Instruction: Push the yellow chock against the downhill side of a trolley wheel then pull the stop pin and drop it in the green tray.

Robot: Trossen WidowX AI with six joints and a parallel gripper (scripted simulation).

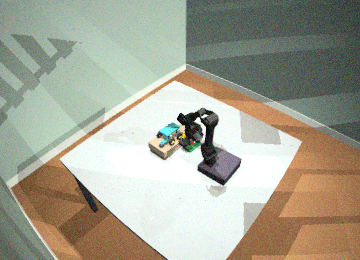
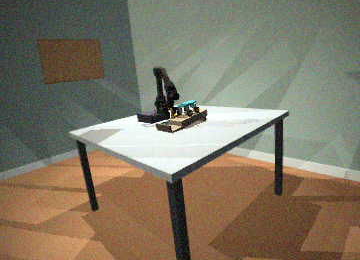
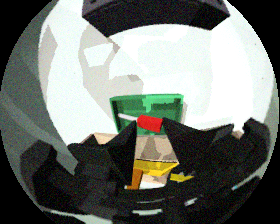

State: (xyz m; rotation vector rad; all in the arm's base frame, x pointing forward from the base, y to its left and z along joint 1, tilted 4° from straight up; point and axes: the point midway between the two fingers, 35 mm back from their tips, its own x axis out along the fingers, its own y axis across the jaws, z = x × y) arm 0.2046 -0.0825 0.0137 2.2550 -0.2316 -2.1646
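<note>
My gripper tip is now 20 mm to the left of the red-headed stop pin and 10 mm above it. Also, from my gripper tip: yellow chock (60 mm ahead, 50 mm above); then trolley (130 mm ahead, 80 mm to the left, 80 mm above).
</note>
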